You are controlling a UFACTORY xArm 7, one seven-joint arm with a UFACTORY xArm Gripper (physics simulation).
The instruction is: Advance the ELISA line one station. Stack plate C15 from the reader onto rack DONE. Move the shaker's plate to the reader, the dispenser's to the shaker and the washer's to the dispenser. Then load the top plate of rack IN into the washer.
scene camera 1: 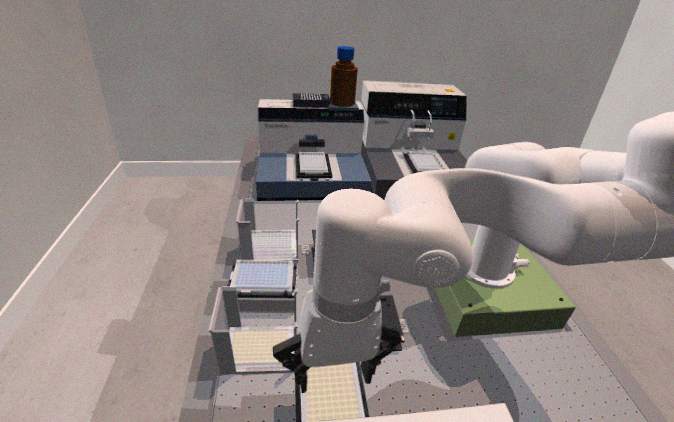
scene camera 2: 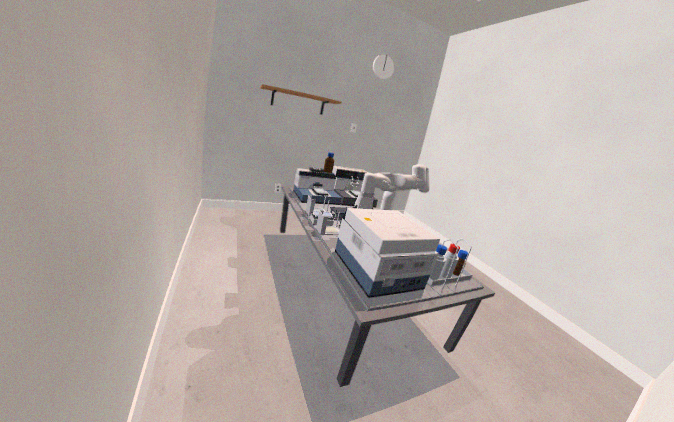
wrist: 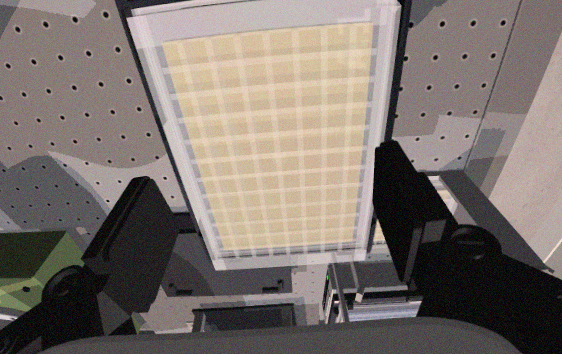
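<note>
My gripper is open and empty. Its fingers stand either side of the near part of a yellow-welled plate, which sits in a dark-rimmed tray. The right finger is closer to the plate's edge in the wrist view. Another yellow plate stands in the front grey rack. A blue-welled plate lies between the racks. A clear plate is in the rear rack. Pale plates lie on the two back machines. Rack labels are unreadable. The gripper is hidden in scene camera 2.
A big white and blue instrument stands at the table's near end, beside a rack of capped bottles. The arm's green base block is right of the gripper. A brown bottle stands on the left back machine.
</note>
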